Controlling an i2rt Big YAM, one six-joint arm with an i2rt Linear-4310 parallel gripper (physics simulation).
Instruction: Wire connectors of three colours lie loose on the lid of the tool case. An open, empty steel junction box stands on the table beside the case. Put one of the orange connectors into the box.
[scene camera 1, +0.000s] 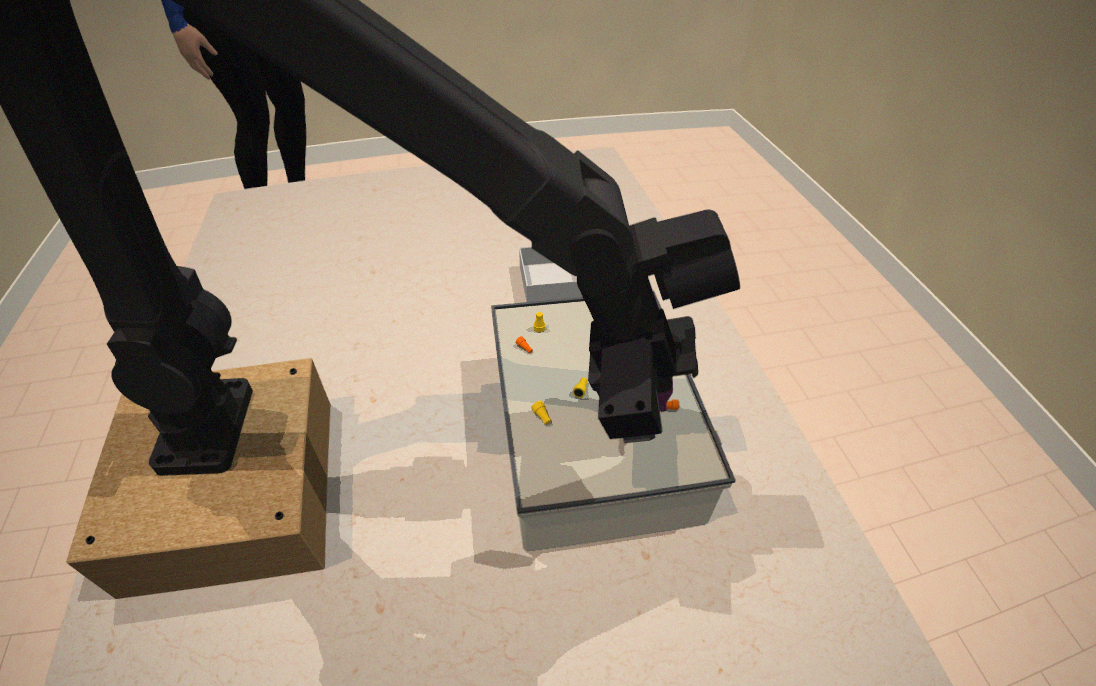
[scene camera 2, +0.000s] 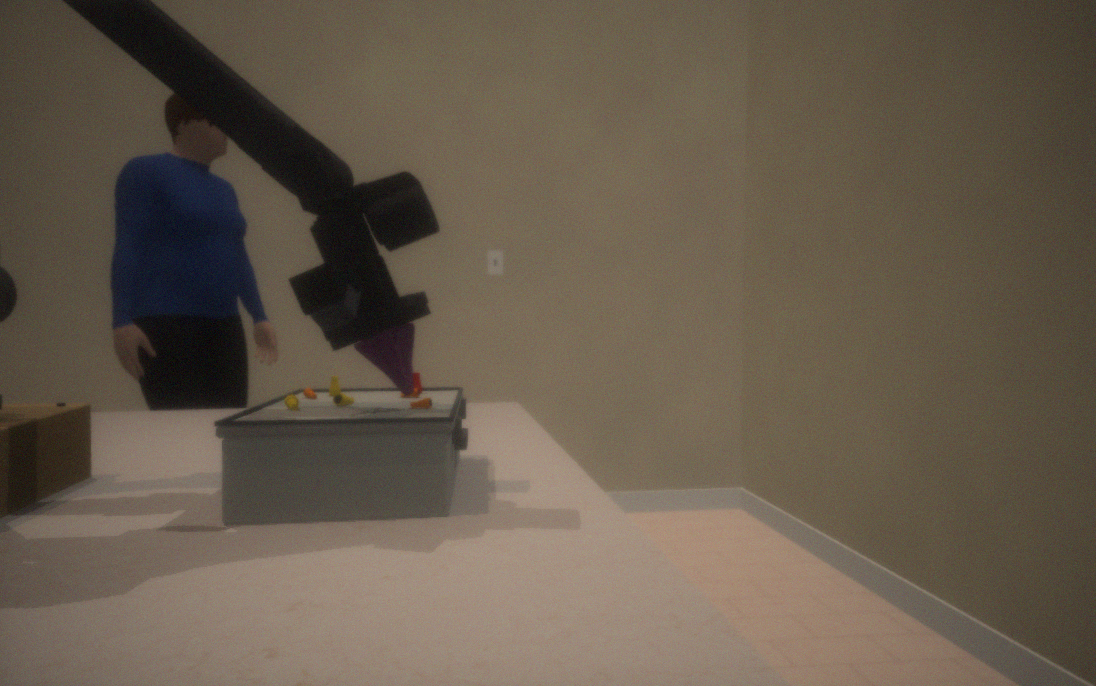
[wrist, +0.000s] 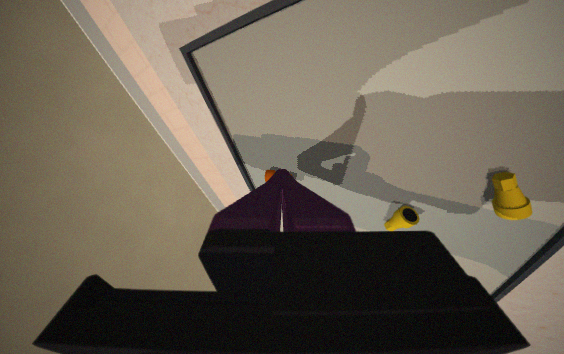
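Seen in the pictures: gripper, fingertip midpoint: (scene camera 1: 663, 406) (scene camera 2: 410, 394) (wrist: 281, 176); arm's base, link origin: (scene camera 1: 205, 428).
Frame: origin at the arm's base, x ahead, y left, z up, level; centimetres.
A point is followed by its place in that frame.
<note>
My gripper (scene camera 1: 664, 401) @[x 50.8, y -3.3, z 2.0 cm] (scene camera 2: 408, 391) @[x 50.8, y -3.3, z 2.0 cm] (wrist: 281, 176) @[x 50.8, y -3.3, z 2.0 cm] is shut and empty, its purple tips low over the right part of the case lid (scene camera 1: 566, 485) @[x 39.4, y -10.7, z 0.3 cm] (scene camera 2: 339, 421) @[x 45.5, y -12.9, z 0.5 cm] (wrist: 425, 50) @[x 43.0, y -9.4, z 0.3 cm]. One orange connector (scene camera 1: 672, 405) @[x 52.1, y -2.7, z 1.2 cm] (wrist: 269, 176) @[x 52.4, y -2.7, z 1.3 cm] shows beside the tips, partly hidden by them in the wrist view. Another orange connector (scene camera 1: 524, 344) @[x 36.8, y 8.5, z 1.1 cm] (scene camera 2: 309, 393) @[x 36.8, y 8.3, z 1.0 cm] lies near the lid's far left corner. In the scene camera 2 view an orange connector (scene camera 2: 421, 402) @[x 52.0, y -2.6, z 1.0 cm] lies just in front of the tips, with more orange behind them. The steel junction box (scene camera 1: 553, 291) @[x 42.8, y 27.7, z -6.9 cm] stands beyond the case, partly hidden by the arm.
Yellow connectors (scene camera 1: 539, 321) @[x 39.0, y 11.5, z 2.0 cm] (scene camera 1: 580, 388) @[x 42.4, y 0.4, z 1.7 cm] (scene camera 1: 541, 412) @[x 37.8, y -2.1, z 1.3 cm] lie or stand on the lid's left half. A red connector (scene camera 2: 416, 382) @[x 49.3, y 13.0, z 1.8 cm] stands behind the tips. The lid has a raised dark rim. The arm's wooden base block (scene camera 1: 202, 501) @[x 2.3, y -9.3, z -0.2 cm] is at the left. A person (scene camera 2: 181, 242) stands behind the table.
</note>
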